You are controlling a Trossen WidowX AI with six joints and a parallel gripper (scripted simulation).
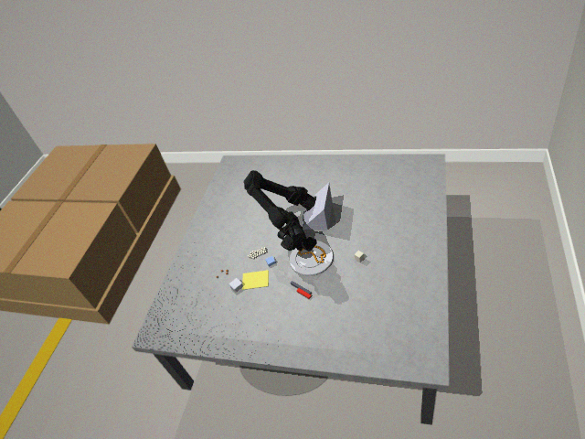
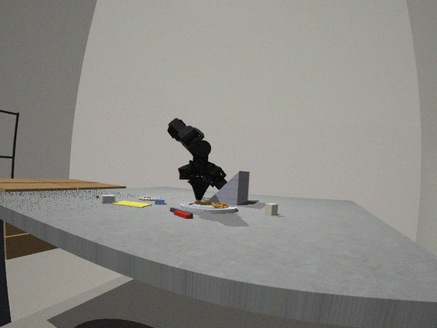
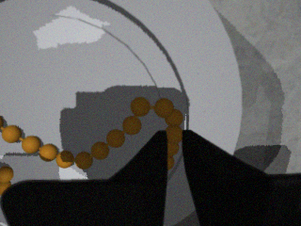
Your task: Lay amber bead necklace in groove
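The round bead board lies 3 cm ahead of my gripper tip, 6 cm to the left of it and 1 cm below it. Also, from my gripper tip: blue cube (7 cm ahead, 13 cm to the right, 1 cm below); then yellow sheet (17 cm ahead, 17 cm to the right, 2 cm below); then red-handled tool (21 cm ahead, 6 cm to the left, 2 cm below).
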